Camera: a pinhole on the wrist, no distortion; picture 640 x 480 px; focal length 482.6 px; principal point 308.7 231.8 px. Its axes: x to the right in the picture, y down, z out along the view. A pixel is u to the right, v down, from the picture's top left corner.
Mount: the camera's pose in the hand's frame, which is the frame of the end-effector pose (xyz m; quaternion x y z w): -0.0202 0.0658 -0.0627 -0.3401 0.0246 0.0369 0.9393
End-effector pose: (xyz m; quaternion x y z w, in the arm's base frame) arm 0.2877 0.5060 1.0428 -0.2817 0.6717 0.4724 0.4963
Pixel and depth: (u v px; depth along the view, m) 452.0 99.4 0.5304
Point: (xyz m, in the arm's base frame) 0.1460 1.0293 0.9746
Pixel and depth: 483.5 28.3 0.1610
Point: 0.2096 0.6491 1.0353
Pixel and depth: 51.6 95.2 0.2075
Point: 0.2613 0.6832 1.1994
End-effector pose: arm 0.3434 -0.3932 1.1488 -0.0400 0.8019 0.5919 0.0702
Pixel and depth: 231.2 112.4 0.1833
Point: 0.3701 -0.2464 1.2626
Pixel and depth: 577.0 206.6 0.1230
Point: 0.2739 -0.3203 1.2669
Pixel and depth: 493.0 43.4 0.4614
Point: 0.1566 0.0550 1.2257
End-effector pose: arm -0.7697 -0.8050 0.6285 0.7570 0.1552 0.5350 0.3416
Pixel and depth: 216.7 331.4 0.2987
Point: -0.7176 -1.1132 0.7555
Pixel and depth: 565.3 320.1 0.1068
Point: -0.7730 -0.8931 0.7579
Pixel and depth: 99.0 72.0 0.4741
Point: -0.4965 -1.2436 0.5686
